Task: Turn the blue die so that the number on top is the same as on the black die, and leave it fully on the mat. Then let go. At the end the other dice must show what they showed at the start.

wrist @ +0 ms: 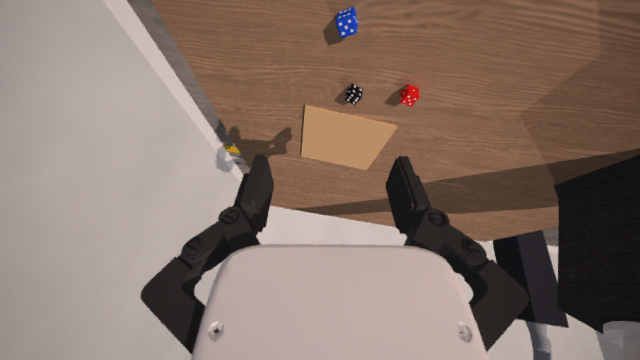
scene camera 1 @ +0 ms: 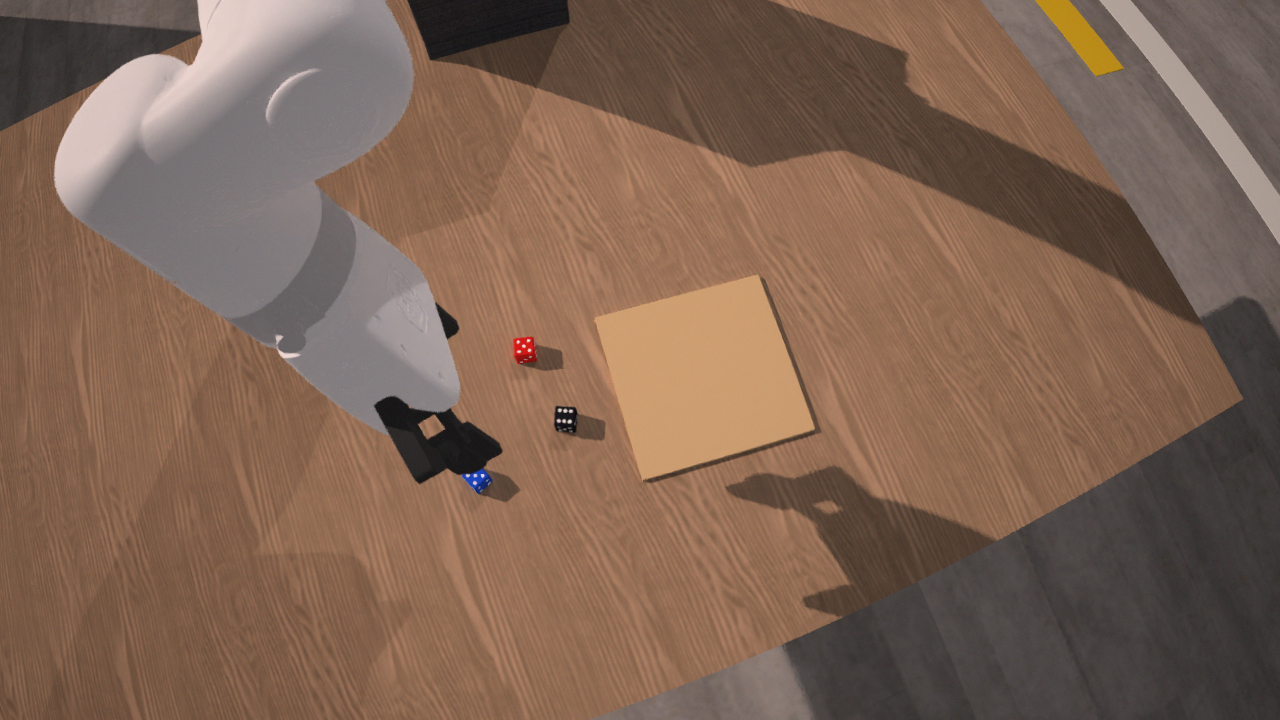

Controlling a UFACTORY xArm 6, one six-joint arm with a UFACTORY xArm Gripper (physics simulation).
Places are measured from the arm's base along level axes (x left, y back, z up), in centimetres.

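Pixels of known places: gripper, fingertip midpoint: [wrist: 330,170] [scene camera 1: 459,396].
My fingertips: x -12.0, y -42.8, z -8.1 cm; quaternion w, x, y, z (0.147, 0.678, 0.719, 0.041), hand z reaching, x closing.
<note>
Ahead of a thing's pixels: the offset from my fingertips to its top centre. Level surfaces: height alone.
The blue die {dx -2.1, dy -0.7, dz -13.7 cm} [scene camera 1: 478,481] [wrist: 346,23] lies on the table, partly hidden by a finger in the scene view; its top appears to show five. The black die {dx +5.9, dy +1.4, dz -13.7 cm} [scene camera 1: 565,419] [wrist: 353,94] lies between it and the mat, with six on top in the scene view. The red die {dx +4.7, dy +8.0, dz -13.7 cm} [scene camera 1: 524,350] [wrist: 409,95] shows five on top. The tan square mat {dx +17.2, dy +1.3, dz -14.9 cm} [scene camera 1: 707,376] [wrist: 345,137] bears no die. My gripper [scene camera 1: 472,385] [wrist: 330,170] is open and empty, tilted and raised above the table, with one finger over the blue die's edge in the scene view.
The wooden table {dz -15.3 cm} [scene camera 1: 895,313] [wrist: 475,60] carries the mat and dice. A black block [scene camera 1: 496,22] [wrist: 600,240] stands at the table's back edge. The arm covers the left part of the scene view, and its shadow falls beyond the mat. The red and black dice stand close to the mat's edge.
</note>
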